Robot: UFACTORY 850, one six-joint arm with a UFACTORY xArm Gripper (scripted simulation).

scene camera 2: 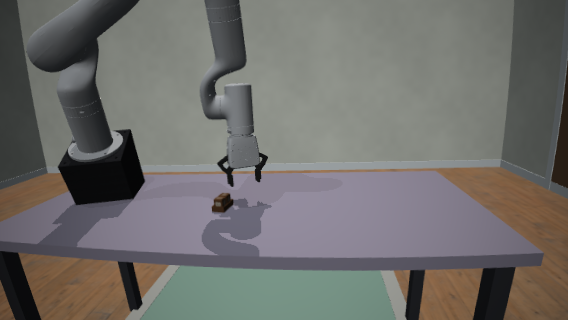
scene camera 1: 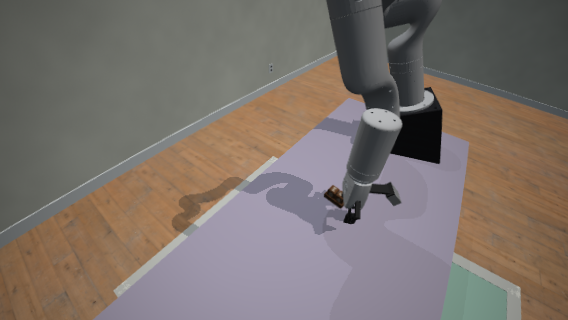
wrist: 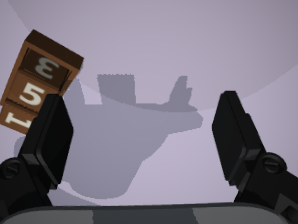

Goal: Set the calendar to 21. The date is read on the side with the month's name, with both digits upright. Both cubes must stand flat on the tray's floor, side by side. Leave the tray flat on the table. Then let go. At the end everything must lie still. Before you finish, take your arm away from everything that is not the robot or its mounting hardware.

Scene:
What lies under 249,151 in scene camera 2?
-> The gripper.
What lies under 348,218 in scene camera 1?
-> The gripper.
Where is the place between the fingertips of the gripper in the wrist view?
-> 142,110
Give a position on a digit cube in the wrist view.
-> At 37,76

